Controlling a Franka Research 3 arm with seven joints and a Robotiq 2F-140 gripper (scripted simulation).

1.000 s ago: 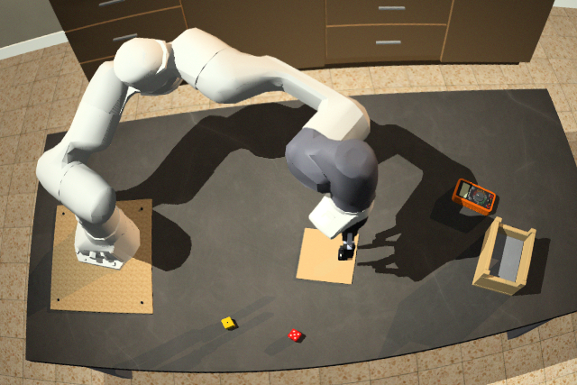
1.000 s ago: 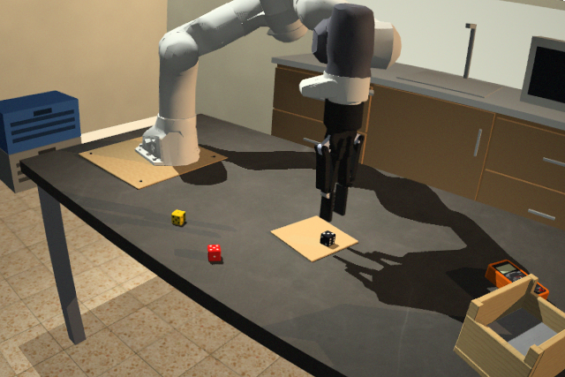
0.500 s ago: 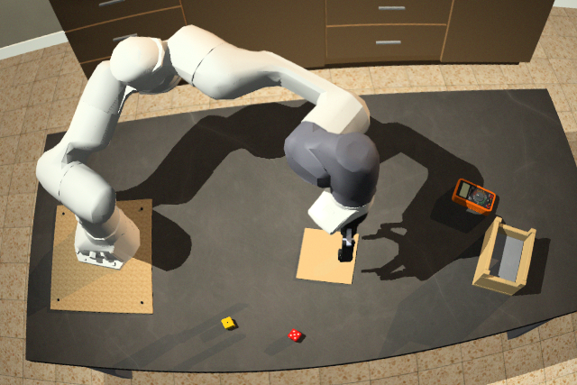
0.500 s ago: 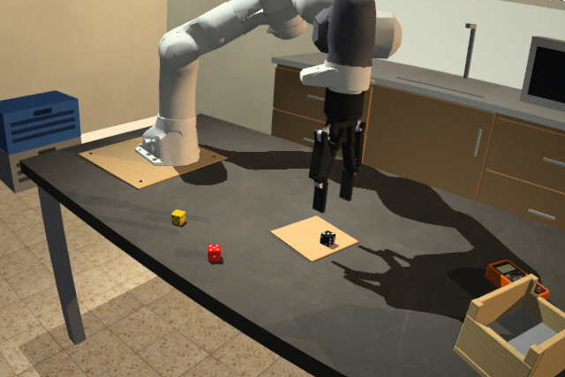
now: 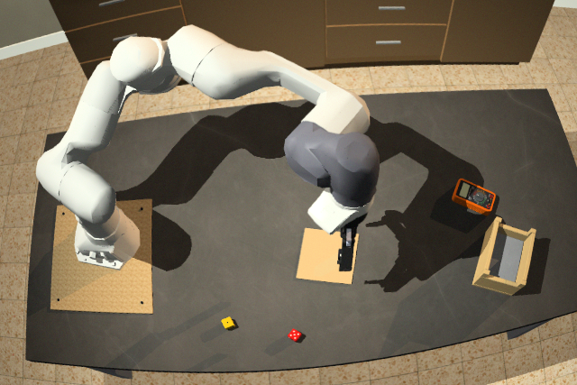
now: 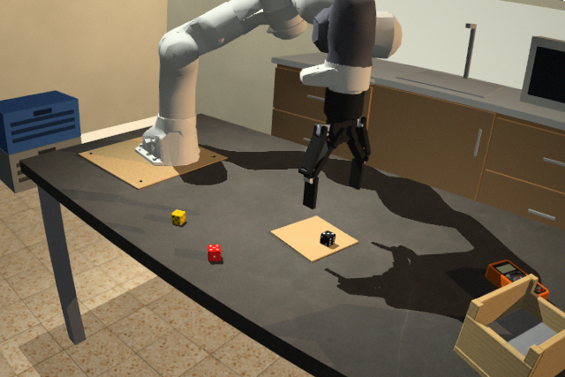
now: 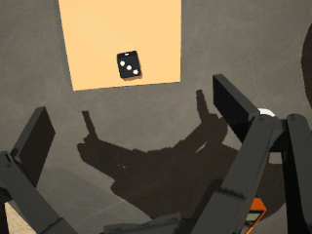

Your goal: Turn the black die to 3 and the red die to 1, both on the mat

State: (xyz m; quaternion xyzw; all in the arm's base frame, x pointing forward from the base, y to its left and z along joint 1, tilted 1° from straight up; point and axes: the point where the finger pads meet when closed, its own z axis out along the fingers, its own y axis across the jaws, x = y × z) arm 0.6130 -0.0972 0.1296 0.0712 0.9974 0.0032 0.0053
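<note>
Now: the red die 14 cm behind my hand, 20 cm to the right of it and 12 cm below it. From my hand the other things lie so: black die 11 cm below; yellow die 30 cm behind, 16 cm to the right, 12 cm below; tan mat 4 cm behind, 1 cm to the left, 13 cm below.
</note>
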